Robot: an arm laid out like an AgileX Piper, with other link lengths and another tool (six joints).
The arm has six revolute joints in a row. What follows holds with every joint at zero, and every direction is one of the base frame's. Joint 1 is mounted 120.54 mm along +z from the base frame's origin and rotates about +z. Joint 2 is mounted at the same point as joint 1 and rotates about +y. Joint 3 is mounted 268.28 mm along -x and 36.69 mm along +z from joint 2 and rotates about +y. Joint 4 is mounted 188.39 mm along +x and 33.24 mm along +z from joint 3 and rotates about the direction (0.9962, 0, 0.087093). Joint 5 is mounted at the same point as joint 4 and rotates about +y. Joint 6 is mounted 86.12 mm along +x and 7.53 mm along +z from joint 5 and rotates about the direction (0.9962, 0, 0.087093). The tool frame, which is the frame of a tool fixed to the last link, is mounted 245.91 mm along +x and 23 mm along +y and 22.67 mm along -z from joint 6; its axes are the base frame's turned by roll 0.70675, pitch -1.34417 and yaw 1.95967 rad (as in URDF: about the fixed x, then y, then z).
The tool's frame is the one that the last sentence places.
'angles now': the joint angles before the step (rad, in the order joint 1, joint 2, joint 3, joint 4, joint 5, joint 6). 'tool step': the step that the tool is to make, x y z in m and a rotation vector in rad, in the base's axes. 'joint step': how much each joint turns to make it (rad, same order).
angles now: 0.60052, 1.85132, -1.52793, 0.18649, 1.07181, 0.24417
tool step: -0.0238, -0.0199, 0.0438, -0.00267, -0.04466, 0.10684
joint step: 0.00013, -0.13676, -0.02953, -0.00900, 0.14705, -0.08337
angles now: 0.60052, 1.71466, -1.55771, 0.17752, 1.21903, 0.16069
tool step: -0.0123, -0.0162, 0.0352, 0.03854, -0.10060, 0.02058
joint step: 0.00015, -0.18482, 0.07655, -0.01840, 0.00678, -0.02038
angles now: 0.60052, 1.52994, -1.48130, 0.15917, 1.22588, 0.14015
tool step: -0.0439, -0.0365, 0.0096, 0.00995, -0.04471, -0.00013
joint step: 0.00003, -0.25441, 0.20572, -0.01704, 0.00625, 0.00002
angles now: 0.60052, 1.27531, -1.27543, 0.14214, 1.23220, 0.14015
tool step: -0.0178, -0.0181, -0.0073, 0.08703, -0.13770, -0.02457
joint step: -0.00025, -0.29573, 0.31142, -0.00743, -0.18004, -0.00119
